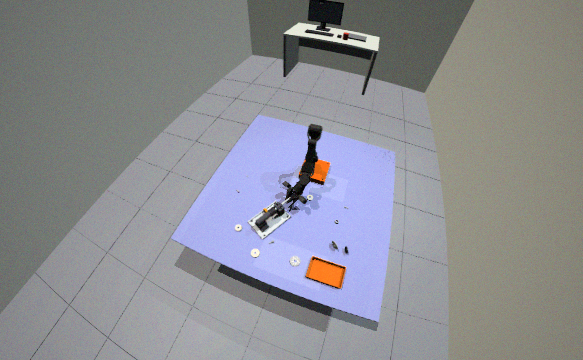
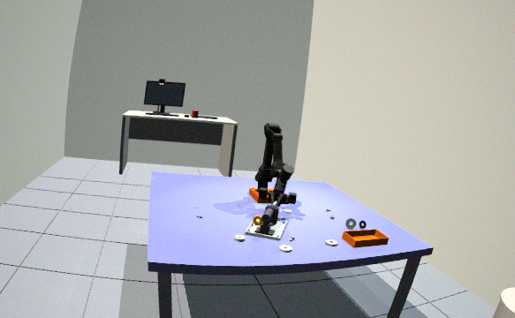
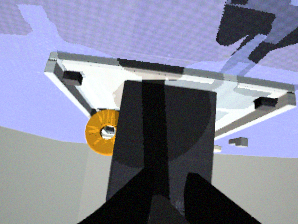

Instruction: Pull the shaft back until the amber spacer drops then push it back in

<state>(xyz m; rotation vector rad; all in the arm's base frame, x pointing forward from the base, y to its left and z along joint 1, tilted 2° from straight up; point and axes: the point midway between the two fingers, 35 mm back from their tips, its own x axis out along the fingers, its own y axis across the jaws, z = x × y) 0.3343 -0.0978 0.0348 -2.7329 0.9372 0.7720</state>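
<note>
My gripper tip is now 4 cm short of the thin grey shaft, 3 cm to the left of it and 2 cm below it. Round my gripper tip: orange tray 37 cm ahead, 30 cm to the left, 5 cm below.
</note>
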